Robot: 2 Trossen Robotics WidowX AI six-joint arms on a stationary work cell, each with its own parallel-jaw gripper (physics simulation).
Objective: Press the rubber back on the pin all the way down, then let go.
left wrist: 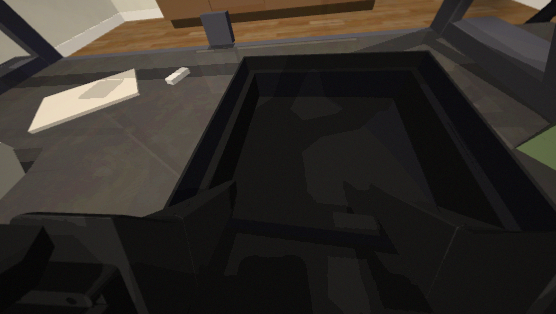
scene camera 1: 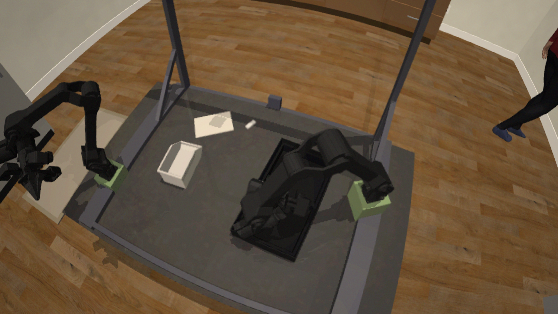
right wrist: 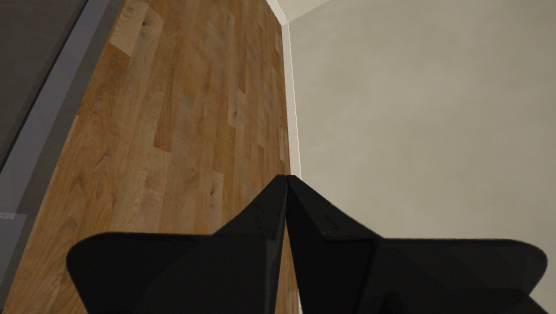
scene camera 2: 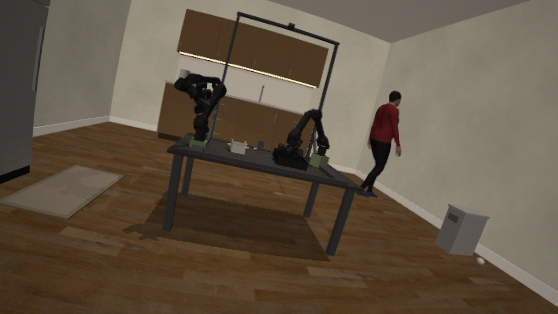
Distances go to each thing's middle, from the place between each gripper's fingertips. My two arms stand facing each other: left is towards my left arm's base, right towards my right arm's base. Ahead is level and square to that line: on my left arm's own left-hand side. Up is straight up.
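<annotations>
The black two-compartment tray [scene camera 1: 286, 239] lies 25 cm behind my right hand, 69 cm to the left of it and 26 cm below it. The white box [scene camera 1: 177, 167] sits 33 cm behind my right hand, 31 cm to the left of it and 25 cm below it.
The white box is 6 cm behind my left hand and 36 cm to the right of it. As for the black two-compartment tray, my left hand is 2 cm short of it, 2 cm to the right of it and 2 cm above it.
</annotations>
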